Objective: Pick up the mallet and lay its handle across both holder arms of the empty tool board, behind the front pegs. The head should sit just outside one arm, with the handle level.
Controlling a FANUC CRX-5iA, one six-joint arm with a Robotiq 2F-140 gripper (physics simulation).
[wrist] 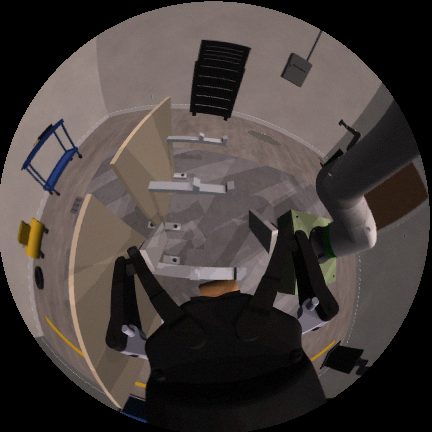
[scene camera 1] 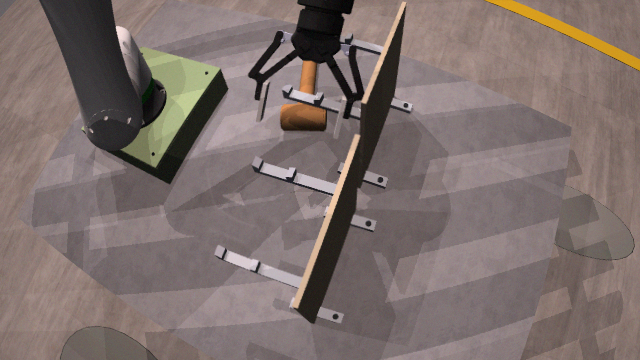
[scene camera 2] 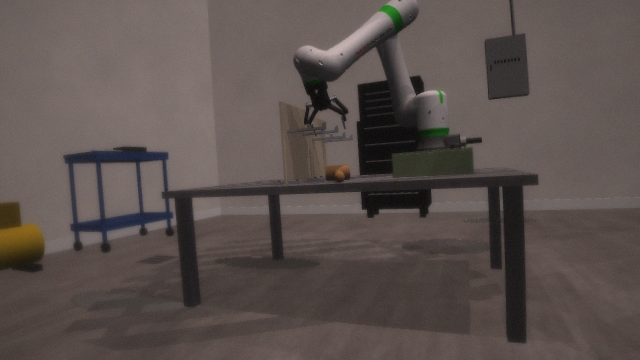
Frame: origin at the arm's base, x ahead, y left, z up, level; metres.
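Seen in the pictures: gripper, between the fingertips: (wrist: 206, 224) (scene camera 1: 297, 127); arm's base, origin of its link: (wrist: 318, 244) (scene camera 2: 434, 151).
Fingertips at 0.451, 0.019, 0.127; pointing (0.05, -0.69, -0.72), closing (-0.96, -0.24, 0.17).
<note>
Pixels of each thing's middle, then the offset from my fingertips to it, as dx, dy, dz.
- orange-brown wooden mallet, middle of its body: (scene camera 1: 307, 82) (wrist: 227, 319) (scene camera 2: 338, 174) -0.107, +0.226, -0.197
- far tool board, middle of its body: (scene camera 1: 355, 90) (wrist: 168, 309) (scene camera 2: 308, 143) +0.047, +0.154, -0.059
The orange-brown wooden mallet (scene camera 1: 303, 118) (scene camera 2: 339, 174) (wrist: 219, 288) lies on the table; its handle passes beneath the gripper in scene camera 1. My gripper (scene camera 1: 301, 111) (scene camera 2: 326, 125) (wrist: 206, 224) is open and empty, high above the mallet. Its fingers are near arm height, around a holder arm (scene camera 1: 299, 95) (wrist: 202, 273) of the far tool board (scene camera 1: 385, 82) (wrist: 100, 280). Contact cannot be told. The other tool board (scene camera 1: 327, 232) (wrist: 150, 160) has two holder arms, one (scene camera 1: 312, 182) (wrist: 187, 187) and another (scene camera 1: 275, 272) (wrist: 192, 140), both bare, with raised pegs. The gripper body hides most of the handle in the wrist view.
The green base block (scene camera 1: 182, 100) (scene camera 2: 432, 162) (wrist: 301, 220) carries the arm beside the boards. The far board's second arm (scene camera 1: 367, 46) is behind the gripper. Both boards stand upright on the table (scene camera 1: 480, 200) (scene camera 2: 350, 187). A blue cart (scene camera 2: 117, 157) stands beyond the table.
</note>
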